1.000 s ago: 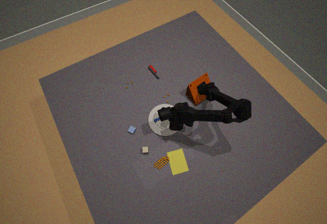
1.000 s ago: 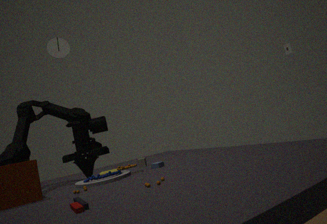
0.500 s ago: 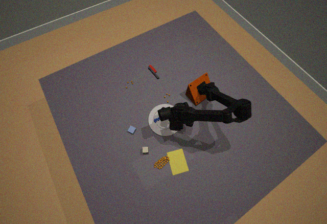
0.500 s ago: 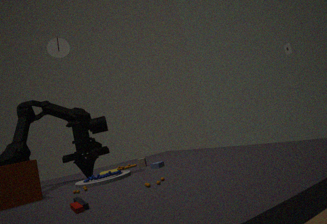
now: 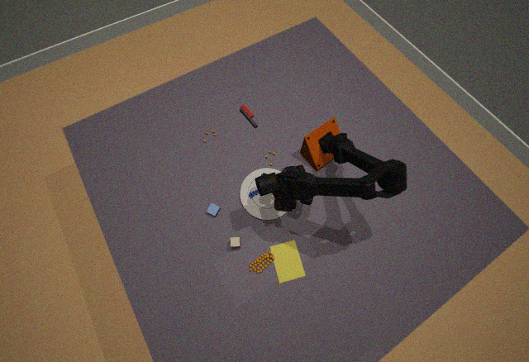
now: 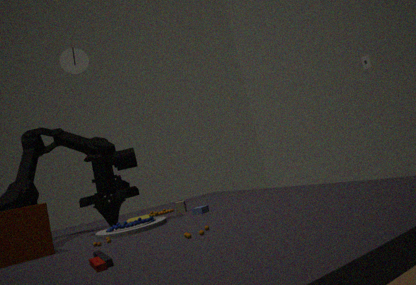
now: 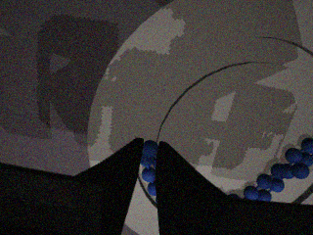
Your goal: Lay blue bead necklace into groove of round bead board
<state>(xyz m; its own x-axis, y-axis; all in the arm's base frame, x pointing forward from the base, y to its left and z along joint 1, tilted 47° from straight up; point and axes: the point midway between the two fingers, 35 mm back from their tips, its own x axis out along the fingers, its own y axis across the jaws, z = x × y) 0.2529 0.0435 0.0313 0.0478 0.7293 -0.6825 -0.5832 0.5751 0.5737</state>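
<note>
Now: gripper tip 5 cm to the left of the round white bead board, 4 cm short of it and 1 cm above it. Also, from my gripper tip: cream cube: 23 cm ahead, 2 cm to the left; yellow sheet: 18 cm to the left, 13 cm ahead, 2 cm below; light blue cube: 23 cm ahead, 12 cm to the right, 1 cm below.
</note>
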